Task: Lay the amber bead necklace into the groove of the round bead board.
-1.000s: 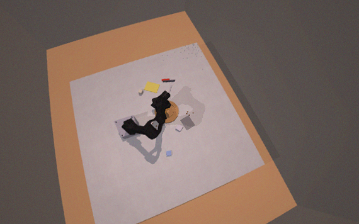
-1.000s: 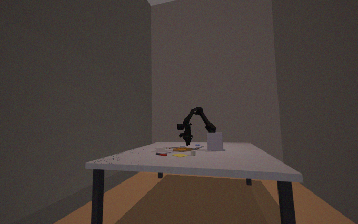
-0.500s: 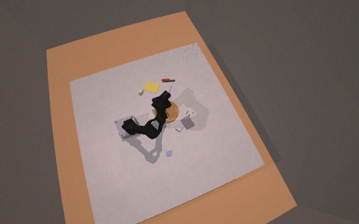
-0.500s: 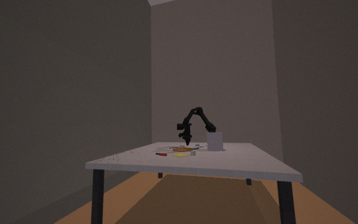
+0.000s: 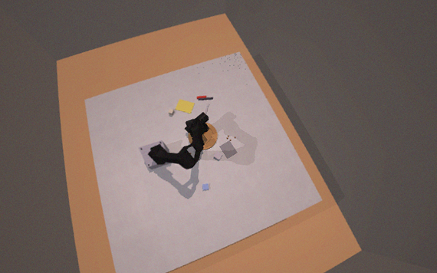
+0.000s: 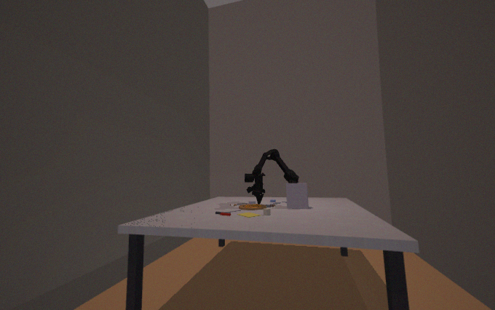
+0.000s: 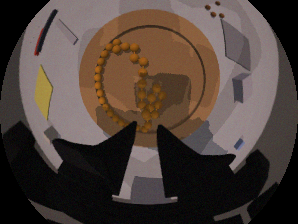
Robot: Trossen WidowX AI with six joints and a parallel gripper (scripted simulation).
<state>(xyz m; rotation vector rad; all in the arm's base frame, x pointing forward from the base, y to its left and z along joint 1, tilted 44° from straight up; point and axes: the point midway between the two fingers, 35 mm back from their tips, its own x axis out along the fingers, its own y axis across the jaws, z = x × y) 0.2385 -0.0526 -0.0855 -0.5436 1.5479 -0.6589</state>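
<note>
Now: the round bead board 50 mm ahead of my gripper tip and 20 mm below it. Round my gripper tip: cream cube (90 mm behind, 260 mm to the left, 10 mm below); thin grey bar (150 mm ahead, 170 mm to the left, 20 mm below); grey square plate (170 mm ahead, 160 mm to the right, 30 mm below).
</note>
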